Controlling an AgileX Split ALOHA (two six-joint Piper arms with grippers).
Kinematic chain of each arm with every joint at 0, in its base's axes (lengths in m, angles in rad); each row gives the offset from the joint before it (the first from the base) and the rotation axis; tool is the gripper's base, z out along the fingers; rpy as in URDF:
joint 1: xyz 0 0 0.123 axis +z
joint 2: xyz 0 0 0 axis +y
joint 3: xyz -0.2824 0 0.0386 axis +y
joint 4: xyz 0.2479 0 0.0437 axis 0.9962 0 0.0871
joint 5: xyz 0 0 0 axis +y
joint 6: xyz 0.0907 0 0.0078 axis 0.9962 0 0.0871
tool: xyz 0 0 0 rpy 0 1.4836 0
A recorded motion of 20 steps. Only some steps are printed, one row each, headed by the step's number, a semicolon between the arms.
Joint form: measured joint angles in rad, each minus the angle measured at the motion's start. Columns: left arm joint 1, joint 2, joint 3, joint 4, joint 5, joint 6; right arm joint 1, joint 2, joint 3, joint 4, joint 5, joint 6.
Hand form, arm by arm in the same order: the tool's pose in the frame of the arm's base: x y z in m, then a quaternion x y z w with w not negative. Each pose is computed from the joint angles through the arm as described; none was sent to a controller.
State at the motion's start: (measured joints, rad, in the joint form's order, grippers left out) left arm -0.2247 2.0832 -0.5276 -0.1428 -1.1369 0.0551; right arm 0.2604 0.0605 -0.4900 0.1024 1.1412 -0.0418
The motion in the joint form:
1: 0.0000 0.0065 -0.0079 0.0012 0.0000 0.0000; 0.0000 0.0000 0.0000 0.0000 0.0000 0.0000
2: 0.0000 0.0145 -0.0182 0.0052 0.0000 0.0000; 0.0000 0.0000 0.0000 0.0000 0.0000 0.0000
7: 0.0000 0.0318 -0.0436 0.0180 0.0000 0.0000; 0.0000 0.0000 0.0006 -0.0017 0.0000 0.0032
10: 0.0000 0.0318 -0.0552 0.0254 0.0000 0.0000; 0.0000 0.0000 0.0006 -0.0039 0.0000 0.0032
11: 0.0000 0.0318 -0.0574 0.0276 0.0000 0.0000; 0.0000 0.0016 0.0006 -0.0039 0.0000 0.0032
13: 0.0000 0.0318 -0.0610 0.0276 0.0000 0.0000; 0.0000 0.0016 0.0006 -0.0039 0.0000 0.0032
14: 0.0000 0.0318 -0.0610 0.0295 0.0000 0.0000; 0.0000 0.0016 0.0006 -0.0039 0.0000 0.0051
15: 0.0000 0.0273 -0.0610 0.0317 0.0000 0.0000; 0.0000 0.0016 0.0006 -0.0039 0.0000 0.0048
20: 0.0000 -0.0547 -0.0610 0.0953 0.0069 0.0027; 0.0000 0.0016 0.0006 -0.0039 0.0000 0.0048
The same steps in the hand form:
1: 0.3015 -0.0570 0.0722 0.05227 0.81229 -0.01430 0.58074; -0.0010 0.0085 0.2686 -0.13602 0.87851 0.10047 0.44680
2: 0.3039 -0.0578 0.0711 0.05387 0.81150 -0.01544 0.58166; -0.0010 0.0085 0.2686 -0.13602 0.87851 0.10047 0.44680
7: 0.3097 -0.0602 0.0692 0.05897 0.80874 -0.01909 0.58489; -0.0009 0.0084 0.2684 -0.13459 0.87891 0.10031 0.44649
10: 0.3128 -0.0616 0.0708 0.06154 0.80513 -0.02160 0.58950; -0.0009 0.0082 0.2684 -0.13455 0.87896 0.09922 0.44663
11: 0.3133 -0.0619 0.0711 0.06238 0.80441 -0.02226 0.59038; -0.0006 0.0083 0.2684 -0.13456 0.87933 0.09915 0.44592
13: 0.3143 -0.0621 0.0716 0.06218 0.80336 -0.02247 0.59181; -0.0006 0.0083 0.2684 -0.13456 0.87933 0.09915 0.44592
14: 0.3143 -0.0623 0.0716 0.06301 0.80329 -0.02293 0.59180; -0.0006 0.0083 0.2684 -0.13373 0.87945 0.09957 0.44583
15: 0.3145 -0.0625 0.0731 0.06373 0.80189 -0.02372 0.59359; -0.0006 0.0083 0.2684 -0.13386 0.87943 0.09950 0.44585
20: 0.3165 -0.0683 0.0989 0.08885 0.77630 -0.04159 0.62268; -0.0006 0.0083 0.2684 -0.13386 0.87943 0.09950 0.44585

